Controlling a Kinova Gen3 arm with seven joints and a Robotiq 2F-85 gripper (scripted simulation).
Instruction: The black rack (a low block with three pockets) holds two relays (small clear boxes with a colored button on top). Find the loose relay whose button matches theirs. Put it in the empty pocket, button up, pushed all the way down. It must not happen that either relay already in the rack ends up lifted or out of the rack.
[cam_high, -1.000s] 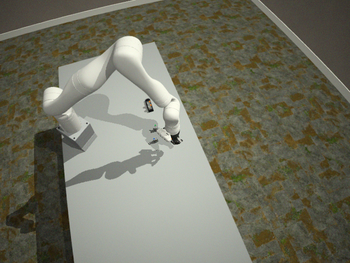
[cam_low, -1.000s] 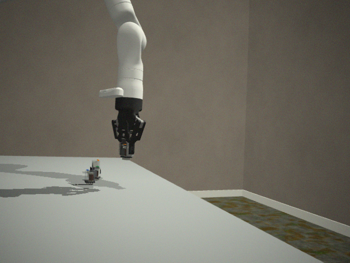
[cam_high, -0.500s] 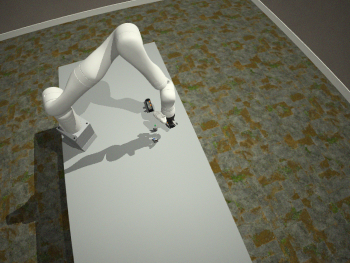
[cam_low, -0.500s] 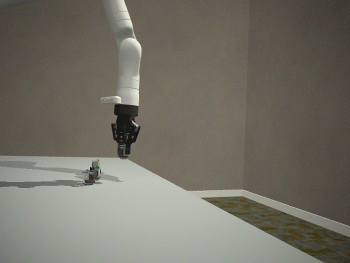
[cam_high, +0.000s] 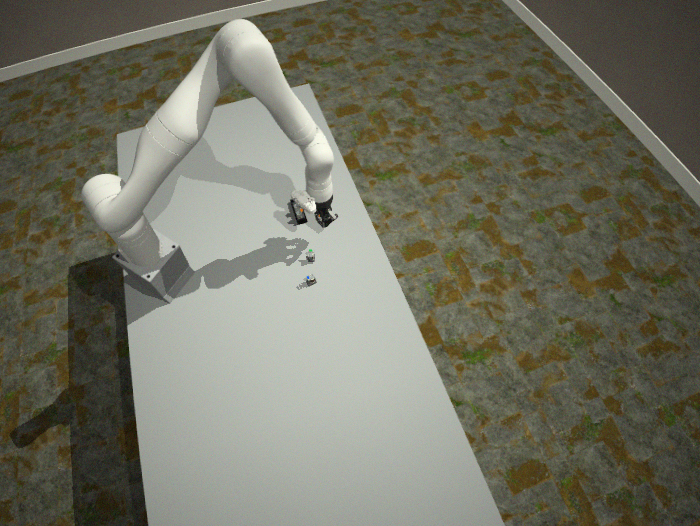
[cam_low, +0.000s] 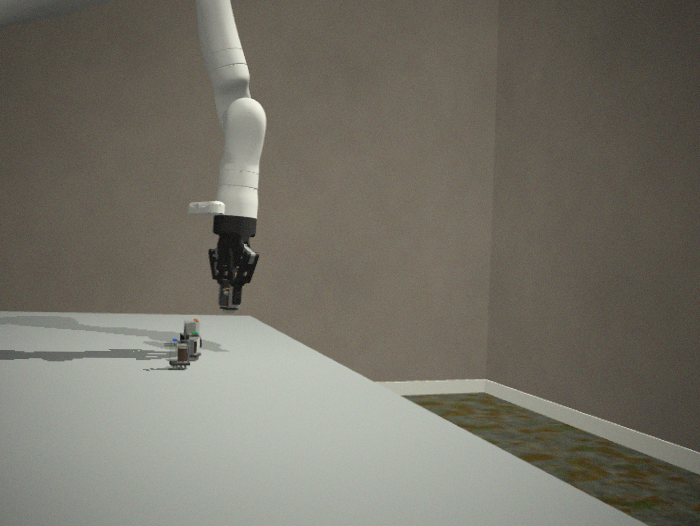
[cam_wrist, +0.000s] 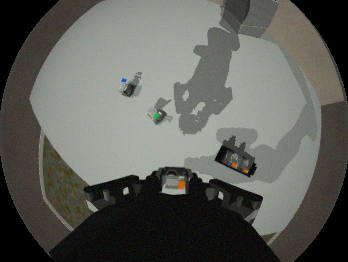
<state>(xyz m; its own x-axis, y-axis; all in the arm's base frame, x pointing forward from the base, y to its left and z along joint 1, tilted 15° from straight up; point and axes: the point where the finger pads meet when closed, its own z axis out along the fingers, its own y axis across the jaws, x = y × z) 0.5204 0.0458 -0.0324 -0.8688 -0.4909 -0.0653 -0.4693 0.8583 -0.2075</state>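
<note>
Right now my hand is 80 mm to the left of the green-button relay, 80 mm above it and 60 mm past it. Also, from my hand: blue-button relay: 160 mm to the right, 80 mm below, 80 mm behind.
</note>
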